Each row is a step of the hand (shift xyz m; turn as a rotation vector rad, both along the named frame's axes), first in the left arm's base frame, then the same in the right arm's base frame.
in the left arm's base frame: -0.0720 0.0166 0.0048 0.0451 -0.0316 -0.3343
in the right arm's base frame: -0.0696 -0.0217 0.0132 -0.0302 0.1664 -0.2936
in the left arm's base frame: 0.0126 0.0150 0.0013 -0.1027 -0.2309 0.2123
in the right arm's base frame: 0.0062 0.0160 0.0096 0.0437 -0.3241 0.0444
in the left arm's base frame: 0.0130 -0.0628 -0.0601 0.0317 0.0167 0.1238
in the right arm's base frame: 0.0197 -0.0103 -0.0850 0.0529 -0.0367 0.1117
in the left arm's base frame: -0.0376 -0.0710 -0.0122 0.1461 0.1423 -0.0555
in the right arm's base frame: -0.0110 -0.0629 -0.0503 0.0660 0.1977 0.0350
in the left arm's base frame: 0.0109 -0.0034 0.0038 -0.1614 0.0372 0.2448
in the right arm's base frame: 0.0120 0.0003 0.0012 -0.0984 -0.1677 0.2226
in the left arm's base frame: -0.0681 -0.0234 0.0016 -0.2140 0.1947 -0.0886
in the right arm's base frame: -0.0523 -0.0480 -0.0121 -0.2848 0.0955 0.0364
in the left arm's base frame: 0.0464 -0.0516 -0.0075 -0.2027 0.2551 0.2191
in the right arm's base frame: 0.0586 -0.0141 -0.0352 -0.2209 -0.0113 0.3244
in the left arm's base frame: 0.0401 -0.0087 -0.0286 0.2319 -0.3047 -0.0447
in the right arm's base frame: 0.0322 0.0257 -0.0284 0.3080 -0.1014 -0.2085
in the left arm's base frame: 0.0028 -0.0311 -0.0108 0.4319 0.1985 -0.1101
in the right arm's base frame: 0.0111 -0.0163 -0.0265 0.2891 0.3924 0.0224
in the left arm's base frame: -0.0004 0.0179 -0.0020 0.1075 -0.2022 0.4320
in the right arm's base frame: -0.0073 0.0141 0.0085 0.2762 -0.3225 0.2424
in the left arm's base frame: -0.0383 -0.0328 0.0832 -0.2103 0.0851 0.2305
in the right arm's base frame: -0.0021 -0.0834 0.0500 -0.1632 -0.1464 0.2377
